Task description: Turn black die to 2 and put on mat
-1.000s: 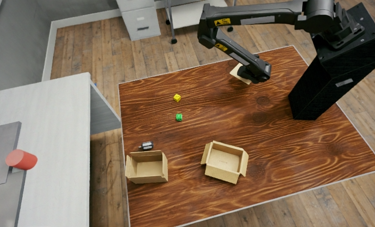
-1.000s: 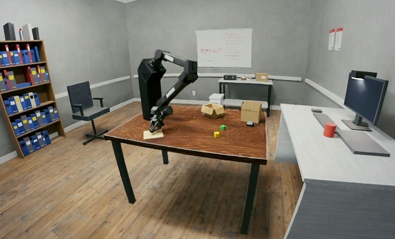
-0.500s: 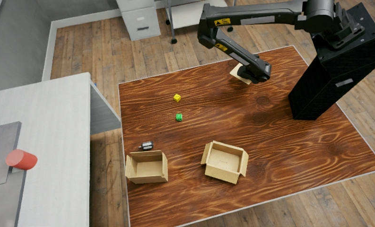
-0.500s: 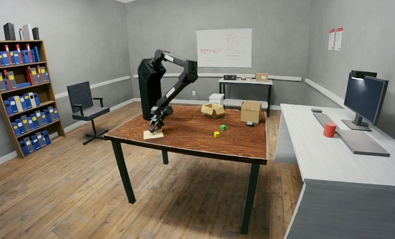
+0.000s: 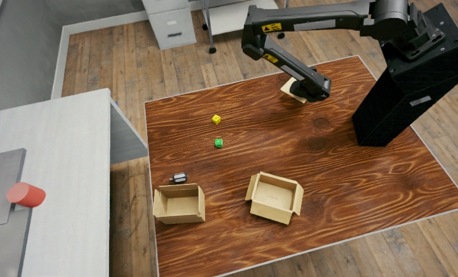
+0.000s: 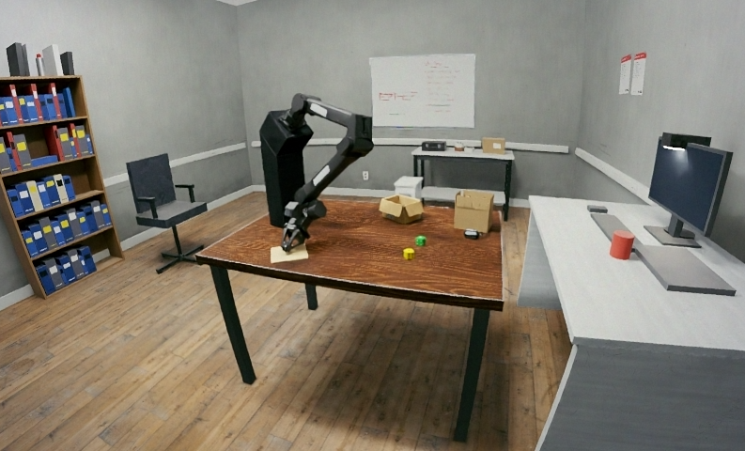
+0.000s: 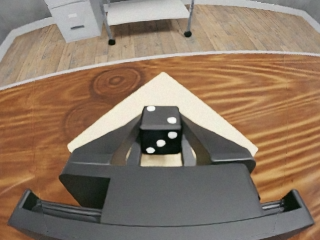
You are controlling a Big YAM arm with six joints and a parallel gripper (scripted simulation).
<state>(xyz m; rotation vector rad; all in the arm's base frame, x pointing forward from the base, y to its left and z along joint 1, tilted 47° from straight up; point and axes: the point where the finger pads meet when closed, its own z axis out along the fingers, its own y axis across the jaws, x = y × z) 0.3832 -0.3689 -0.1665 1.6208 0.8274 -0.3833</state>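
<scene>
Right now the mat is 3 cm below my hand and 1 cm to the left of it. From my hand the other things lie so: yellow die 46 cm ahead, 7 cm to the left, 2 cm below; then black die right at my hand; then green die 49 cm ahead, 20 cm to the left, 2 cm below.
</scene>
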